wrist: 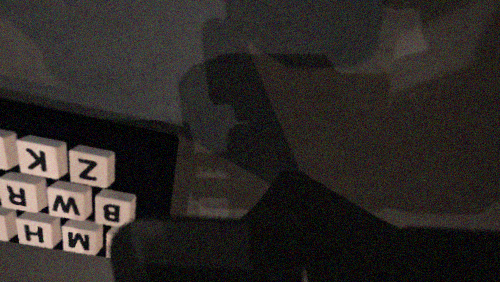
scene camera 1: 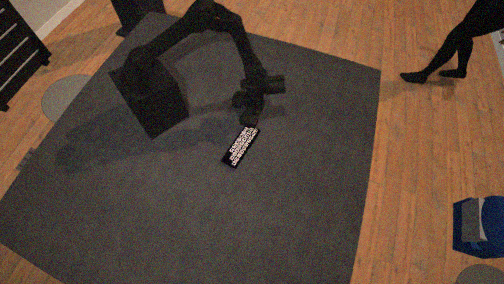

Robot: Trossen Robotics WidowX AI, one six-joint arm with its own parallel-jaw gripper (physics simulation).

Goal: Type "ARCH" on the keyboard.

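The black keyboard with pale keys lies flat on the dark grey mat. In the wrist view its letters appear upside down: the R key and the H key show at the left, with K, Z, W, B and M nearby. A and C cannot be made out in either view. My gripper is shut and empty, with its tip at the keyboard's upper end in the scene view. In the wrist view the tip covers most of a key beside M; whether it touches that key is unclear.
The arm rises from a black block left of the keyboard. A dark cabinet and a grey disc are at the left. Dark legs stand at the upper right, and a blue object is at the lower right.
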